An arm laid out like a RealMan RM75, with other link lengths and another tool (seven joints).
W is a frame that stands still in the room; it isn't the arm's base.
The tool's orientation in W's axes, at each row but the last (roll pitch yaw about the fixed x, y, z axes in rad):
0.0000, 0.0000, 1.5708
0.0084, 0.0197, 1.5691
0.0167, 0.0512, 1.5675
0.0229, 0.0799, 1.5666
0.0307, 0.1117, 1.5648
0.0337, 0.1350, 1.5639
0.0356, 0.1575, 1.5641
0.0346, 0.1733, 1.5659
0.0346, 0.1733, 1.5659
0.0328, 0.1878, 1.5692
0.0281, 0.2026, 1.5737
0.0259, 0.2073, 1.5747
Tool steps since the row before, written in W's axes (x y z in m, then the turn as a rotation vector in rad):
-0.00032, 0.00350, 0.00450, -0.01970, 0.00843, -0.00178
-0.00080, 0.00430, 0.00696, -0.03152, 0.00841, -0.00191
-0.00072, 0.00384, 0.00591, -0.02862, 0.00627, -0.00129
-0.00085, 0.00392, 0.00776, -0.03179, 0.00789, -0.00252
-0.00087, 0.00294, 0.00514, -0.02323, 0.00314, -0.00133
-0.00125, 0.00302, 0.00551, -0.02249, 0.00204, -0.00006
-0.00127, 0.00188, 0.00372, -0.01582, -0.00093, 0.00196
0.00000, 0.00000, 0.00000, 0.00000, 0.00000, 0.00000
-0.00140, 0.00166, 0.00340, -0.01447, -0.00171, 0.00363
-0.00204, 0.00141, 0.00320, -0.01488, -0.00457, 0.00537
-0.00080, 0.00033, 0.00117, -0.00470, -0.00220, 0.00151
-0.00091, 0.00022, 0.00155, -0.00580, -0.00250, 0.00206
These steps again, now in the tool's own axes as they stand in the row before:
0.00350, 0.00032, 0.00450, 0.00843, 0.01970, -0.00178
0.00416, 0.00087, 0.00704, 0.00839, 0.03152, -0.00201
0.00353, 0.00083, 0.00609, 0.00623, 0.02862, -0.00145
0.00328, 0.00105, 0.00803, 0.00793, 0.03177, -0.00262
0.00234, 0.00105, 0.00541, 0.00313, 0.02321, -0.00170
0.00224, 0.00147, 0.00582, 0.00188, 0.02250, -0.00056
0.00126, 0.00142, 0.00392, -0.00133, 0.01587, 0.00121
0.00000, 0.00000, 0.00000, 0.00000, 0.00000, 0.00000
0.00104, 0.00153, 0.00358, -0.00238, 0.01457, 0.00277
0.00078, 0.00215, 0.00334, -0.00552, 0.01501, 0.00393
0.00009, 0.00083, 0.00119, -0.00245, 0.00473, 0.00091
-0.00010, 0.00095, 0.00154, -0.00285, 0.00585, 0.00136

